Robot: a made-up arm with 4 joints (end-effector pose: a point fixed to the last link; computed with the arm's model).
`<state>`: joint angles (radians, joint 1 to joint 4).
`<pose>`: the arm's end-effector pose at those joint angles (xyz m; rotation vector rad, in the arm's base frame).
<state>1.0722 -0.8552 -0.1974 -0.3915</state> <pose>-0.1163 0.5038 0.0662 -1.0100 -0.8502 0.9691</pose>
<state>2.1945 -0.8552 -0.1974 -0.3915</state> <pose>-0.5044 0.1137 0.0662 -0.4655 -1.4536 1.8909</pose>
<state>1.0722 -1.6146 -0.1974 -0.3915</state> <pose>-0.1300 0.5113 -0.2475 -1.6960 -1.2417 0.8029</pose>
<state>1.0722 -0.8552 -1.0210 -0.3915</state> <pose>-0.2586 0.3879 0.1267 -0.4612 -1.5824 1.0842</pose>
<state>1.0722 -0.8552 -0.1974 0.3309</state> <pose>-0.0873 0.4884 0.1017 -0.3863 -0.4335 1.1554</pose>
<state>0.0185 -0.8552 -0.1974 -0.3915</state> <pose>0.3805 0.3501 0.0662 -1.2406 -0.2166 0.0644</pose>
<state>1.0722 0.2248 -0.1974 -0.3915</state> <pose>0.1992 0.3321 0.3126 -0.0487 -0.2575 1.0064</pose>
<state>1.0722 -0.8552 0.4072 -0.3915</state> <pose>-0.0029 0.4997 -0.0221 -1.3150 -0.2729 0.8135</pose>
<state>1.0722 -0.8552 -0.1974 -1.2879</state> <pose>-0.1096 0.5095 0.0075 -1.7591 -1.3257 0.5643</pose>
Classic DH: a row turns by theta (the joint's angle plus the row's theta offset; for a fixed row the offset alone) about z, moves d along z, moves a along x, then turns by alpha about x. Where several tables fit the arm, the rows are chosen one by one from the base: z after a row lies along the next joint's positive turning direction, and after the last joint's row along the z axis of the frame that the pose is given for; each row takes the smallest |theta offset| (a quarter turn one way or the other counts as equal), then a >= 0, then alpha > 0; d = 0 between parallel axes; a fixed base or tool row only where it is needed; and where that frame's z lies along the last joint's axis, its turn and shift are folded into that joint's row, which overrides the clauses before.
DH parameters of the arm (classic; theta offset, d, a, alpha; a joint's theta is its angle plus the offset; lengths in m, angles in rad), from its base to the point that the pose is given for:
joint 1: -1.5708 -0.1102 0.0421 -1.5708
joint 2: -1.5708 0.1964 0.258 1.5708
joint 3: 0 0.0974 0.0434 -1.5708
joint 4: 1.5708 0.2159 0.0042 1.5708
tool (fixed): 1.5708 0.0683 0 0

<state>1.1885 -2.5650 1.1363 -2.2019</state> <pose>0.2362 0.2210 -0.2491 1.9176 -0.2816 1.0450</pose>
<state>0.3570 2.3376 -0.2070 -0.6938</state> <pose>0.5115 -0.2628 -0.2877 1.6088 0.2773 0.0419</pose>
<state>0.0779 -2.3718 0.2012 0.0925</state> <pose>0.4194 0.1538 -0.4031 -2.2680 -0.0047 -0.1967</pose>
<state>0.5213 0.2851 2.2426 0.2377</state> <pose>0.1147 0.0959 -0.0680 -0.3125 2.2740 0.3258</pose>
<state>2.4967 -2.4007 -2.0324 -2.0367</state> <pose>-0.1520 -0.0599 -0.5460 -1.7999 1.8088 0.6891</pose>
